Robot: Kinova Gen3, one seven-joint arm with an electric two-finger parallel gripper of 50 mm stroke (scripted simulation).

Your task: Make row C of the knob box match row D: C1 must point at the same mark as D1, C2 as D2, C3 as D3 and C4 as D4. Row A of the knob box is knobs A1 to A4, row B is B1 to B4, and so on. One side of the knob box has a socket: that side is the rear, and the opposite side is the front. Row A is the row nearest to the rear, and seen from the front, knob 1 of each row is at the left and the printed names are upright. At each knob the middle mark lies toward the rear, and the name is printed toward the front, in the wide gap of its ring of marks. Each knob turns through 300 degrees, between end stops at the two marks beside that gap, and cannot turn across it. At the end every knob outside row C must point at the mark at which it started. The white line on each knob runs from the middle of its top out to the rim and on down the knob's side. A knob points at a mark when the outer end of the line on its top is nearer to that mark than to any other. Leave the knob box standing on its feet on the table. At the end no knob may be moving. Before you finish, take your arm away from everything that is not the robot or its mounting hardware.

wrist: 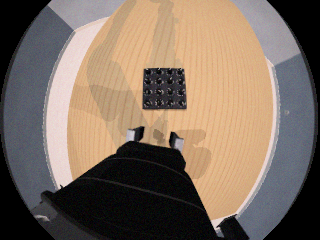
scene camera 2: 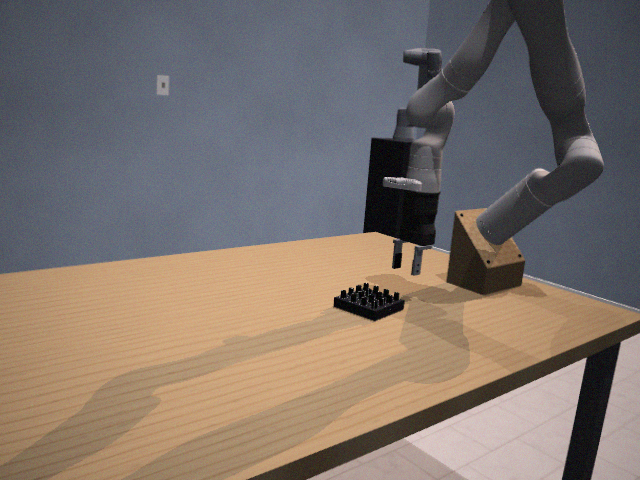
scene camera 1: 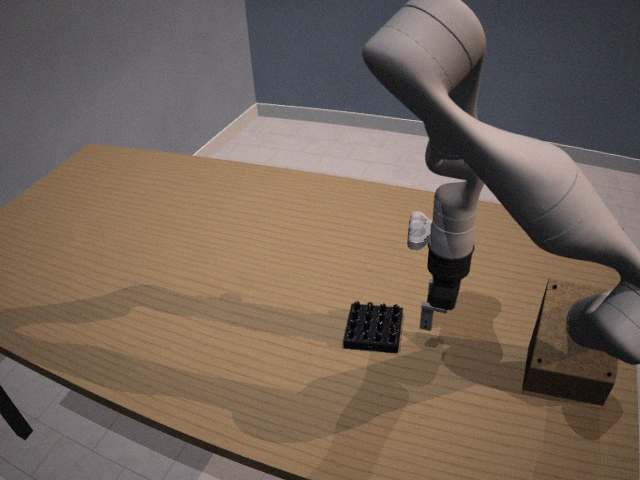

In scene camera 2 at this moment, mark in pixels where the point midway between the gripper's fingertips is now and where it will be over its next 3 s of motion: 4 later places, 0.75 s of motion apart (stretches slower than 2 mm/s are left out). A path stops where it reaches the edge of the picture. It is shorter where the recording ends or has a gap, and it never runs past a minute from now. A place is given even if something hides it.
My gripper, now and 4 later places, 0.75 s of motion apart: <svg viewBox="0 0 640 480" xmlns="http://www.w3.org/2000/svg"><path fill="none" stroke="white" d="M405 271L400 273L378 269L371 266L369 272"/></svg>
